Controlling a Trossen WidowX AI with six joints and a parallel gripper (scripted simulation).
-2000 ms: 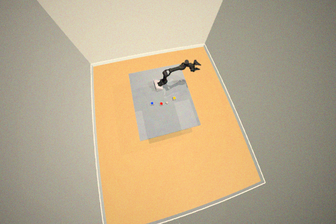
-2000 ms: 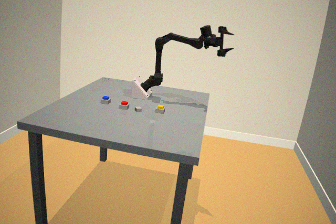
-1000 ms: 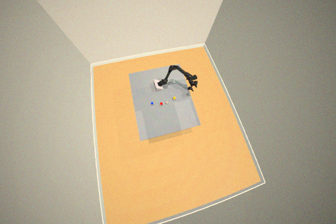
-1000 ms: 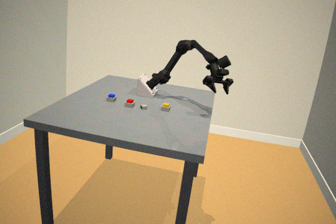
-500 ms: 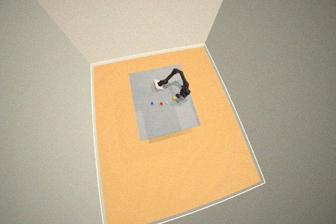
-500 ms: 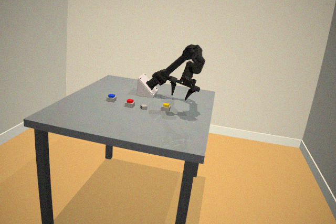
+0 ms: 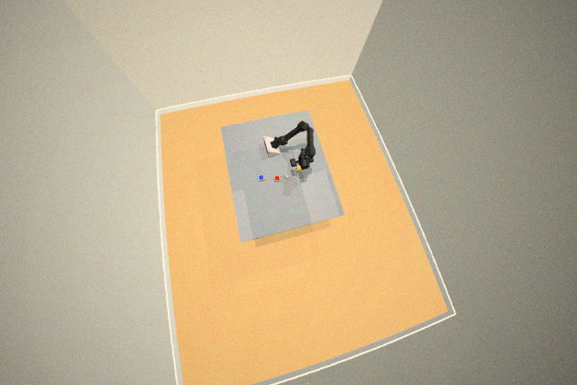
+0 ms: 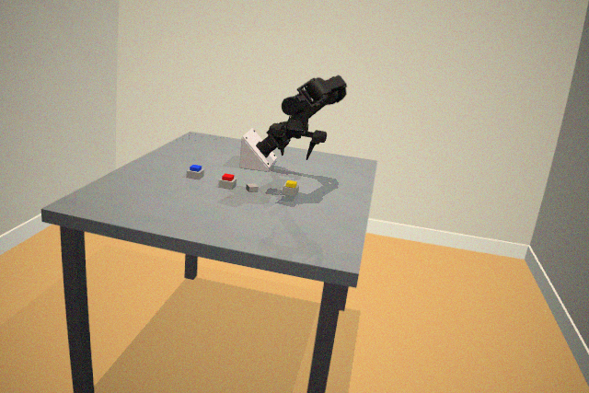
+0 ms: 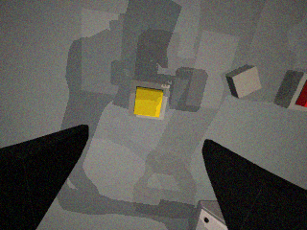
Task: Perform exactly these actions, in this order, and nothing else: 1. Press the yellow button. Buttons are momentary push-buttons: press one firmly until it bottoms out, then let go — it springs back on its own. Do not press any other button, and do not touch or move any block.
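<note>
The yellow button is 90 mm below my gripper tip. Round my gripper tip: small grey block: 130 mm to the right, 120 mm below, 30 mm ahead; red button: 220 mm to the right, 90 mm below, 20 mm ahead; blue button: 350 mm to the right, 90 mm below, 20 mm behind.
</note>
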